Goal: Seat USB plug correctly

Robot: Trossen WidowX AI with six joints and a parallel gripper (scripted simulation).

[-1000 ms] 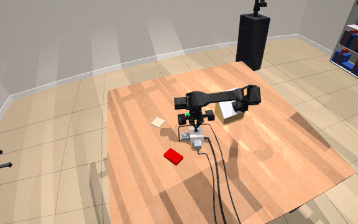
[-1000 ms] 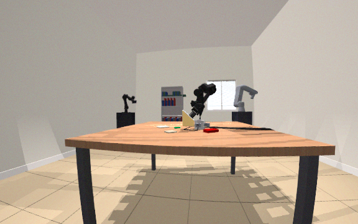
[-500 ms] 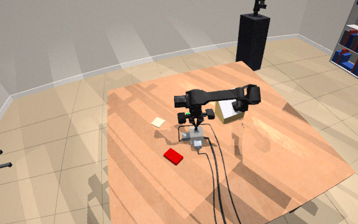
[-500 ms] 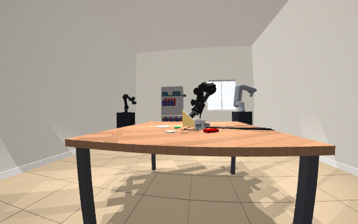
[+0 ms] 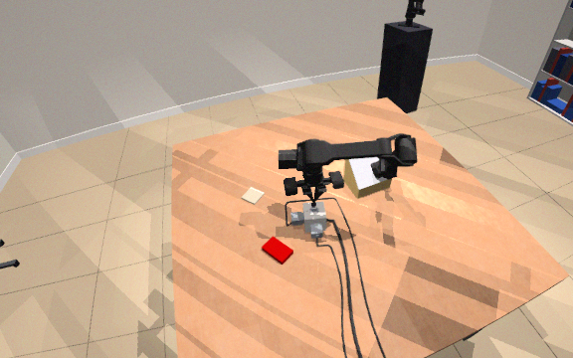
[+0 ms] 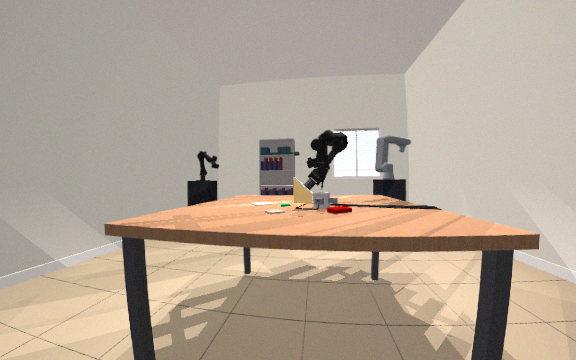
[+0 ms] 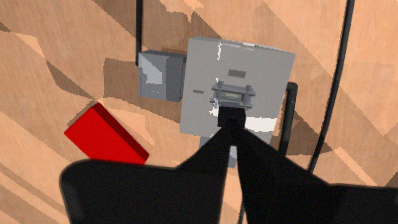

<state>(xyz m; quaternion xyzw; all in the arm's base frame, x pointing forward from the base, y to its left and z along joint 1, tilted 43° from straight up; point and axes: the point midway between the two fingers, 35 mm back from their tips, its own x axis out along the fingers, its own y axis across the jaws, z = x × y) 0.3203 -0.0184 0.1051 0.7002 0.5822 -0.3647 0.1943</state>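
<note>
Now: gripper tip 60 mm above the USB socket. Round my gripper tip: green piece 50 mm behind, 200 mm to the right, 130 mm below; then red block 170 mm ahead, 50 mm to the left, 120 mm below; then black USB plug 20 mm below.
</note>
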